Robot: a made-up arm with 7 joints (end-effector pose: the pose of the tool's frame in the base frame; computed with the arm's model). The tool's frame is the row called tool.
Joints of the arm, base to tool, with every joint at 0 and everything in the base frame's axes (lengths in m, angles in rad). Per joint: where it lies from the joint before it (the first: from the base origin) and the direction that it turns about. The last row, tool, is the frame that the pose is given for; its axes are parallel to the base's.
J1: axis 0 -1 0 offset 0 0.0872 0
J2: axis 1 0 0 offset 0 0.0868 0
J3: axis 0 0 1 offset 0 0 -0.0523
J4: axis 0 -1 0 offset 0 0 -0.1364
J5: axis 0 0 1 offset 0 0 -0.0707
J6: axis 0 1 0 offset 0 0 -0.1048
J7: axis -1 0 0 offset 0 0 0
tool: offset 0 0 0
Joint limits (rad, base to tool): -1.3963..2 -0.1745..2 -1.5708..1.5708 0..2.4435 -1.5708..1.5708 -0.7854..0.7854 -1.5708..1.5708
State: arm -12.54 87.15 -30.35 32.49 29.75 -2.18 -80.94
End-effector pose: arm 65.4 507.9 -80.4 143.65 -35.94 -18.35
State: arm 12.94 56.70 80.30 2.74 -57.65 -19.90 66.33
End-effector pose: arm 44.6 482.8 -187.7 -2.07 -42.06 -8.02
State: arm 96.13 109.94 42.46 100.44 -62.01 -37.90 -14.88
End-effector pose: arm -175.7 281.8 109.2 -139.46 -8.55 -3.35
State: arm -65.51 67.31 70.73 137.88 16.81 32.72 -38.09
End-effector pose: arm 88.8 270.9 -2.2 82.57 -92.37 -25.62
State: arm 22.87 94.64 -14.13 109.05 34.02 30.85 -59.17
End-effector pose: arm 159.8 308.3 35.1 97.60 -91.77 -4.64
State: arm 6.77 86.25 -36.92 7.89 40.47 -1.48 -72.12
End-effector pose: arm 23.6 534.8 -35.6 152.99 -13.17 12.70
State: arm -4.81 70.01 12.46 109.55 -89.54 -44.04 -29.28
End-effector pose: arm 160.0 308.3 -24.4 -70.07 67.04 125.96
